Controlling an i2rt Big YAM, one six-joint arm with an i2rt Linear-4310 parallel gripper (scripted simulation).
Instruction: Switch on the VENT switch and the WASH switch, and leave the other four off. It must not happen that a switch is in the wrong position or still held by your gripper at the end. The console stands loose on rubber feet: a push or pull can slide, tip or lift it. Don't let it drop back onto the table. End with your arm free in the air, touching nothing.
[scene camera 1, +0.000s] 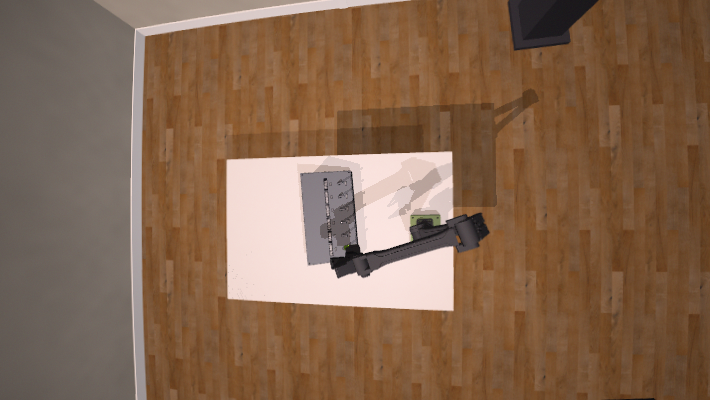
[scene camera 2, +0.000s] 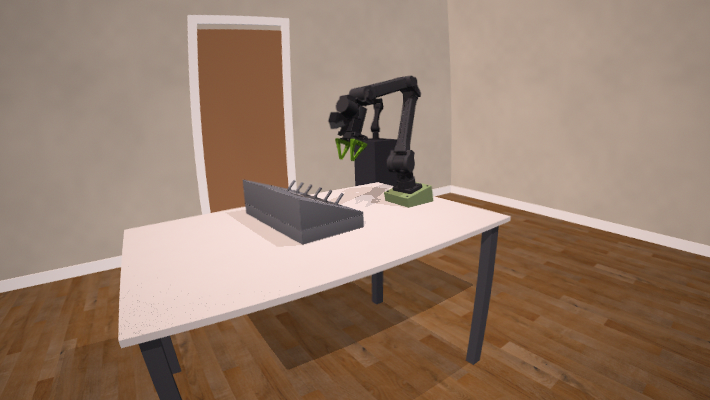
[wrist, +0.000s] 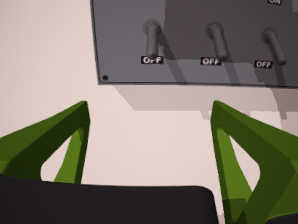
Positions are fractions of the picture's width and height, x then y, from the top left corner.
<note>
In view: the gripper (wrist: 0.51, 0.49) and a grey console (scene camera 2: 0.43, 0.55).
The grey console is seen too in scene camera 1 (scene camera 1: 0.46, 0.50) and in the wrist view (wrist: 0.42, 0.21).
</note>
